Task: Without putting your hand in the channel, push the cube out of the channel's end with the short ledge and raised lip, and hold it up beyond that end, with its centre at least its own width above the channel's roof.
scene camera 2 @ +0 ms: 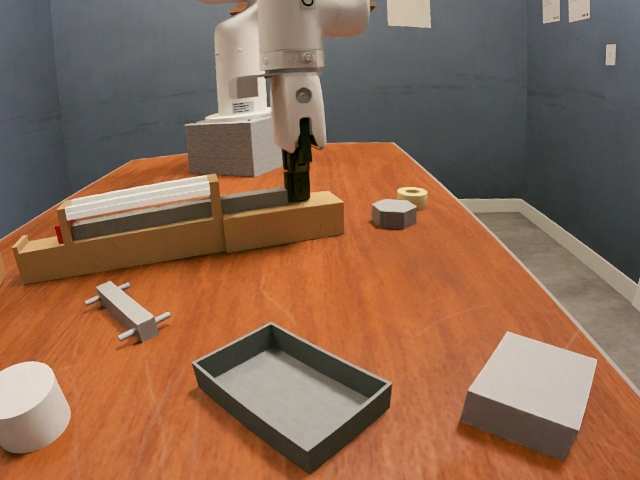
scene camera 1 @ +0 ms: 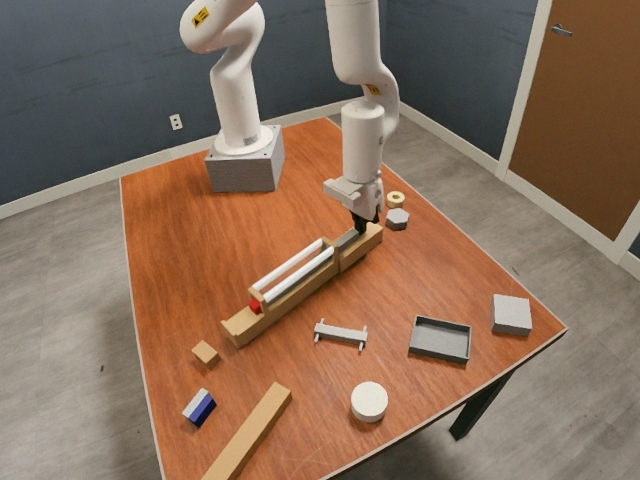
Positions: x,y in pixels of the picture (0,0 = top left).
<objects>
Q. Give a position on a grey tray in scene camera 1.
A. At 429,334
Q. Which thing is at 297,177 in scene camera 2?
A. The gripper.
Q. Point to a blue-white block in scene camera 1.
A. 202,405
</objects>
